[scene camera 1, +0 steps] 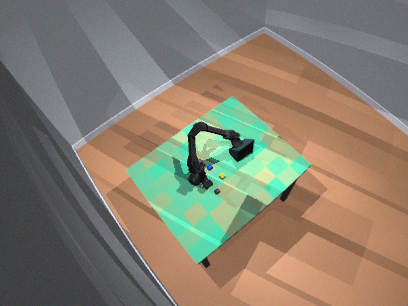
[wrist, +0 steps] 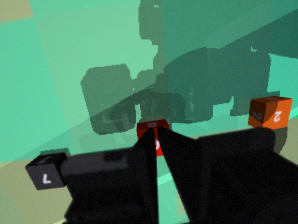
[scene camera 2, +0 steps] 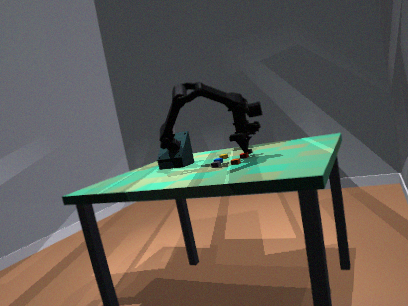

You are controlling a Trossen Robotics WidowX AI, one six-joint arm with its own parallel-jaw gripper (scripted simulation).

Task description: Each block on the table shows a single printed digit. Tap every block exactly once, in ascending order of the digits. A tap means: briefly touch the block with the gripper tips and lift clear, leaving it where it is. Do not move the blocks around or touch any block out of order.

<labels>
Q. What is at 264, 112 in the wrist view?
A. An orange block.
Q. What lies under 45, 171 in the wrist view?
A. A black block.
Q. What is the gripper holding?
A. Nothing.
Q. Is the gripper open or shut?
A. Shut.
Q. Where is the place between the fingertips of the gripper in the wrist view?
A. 155, 131
</labels>
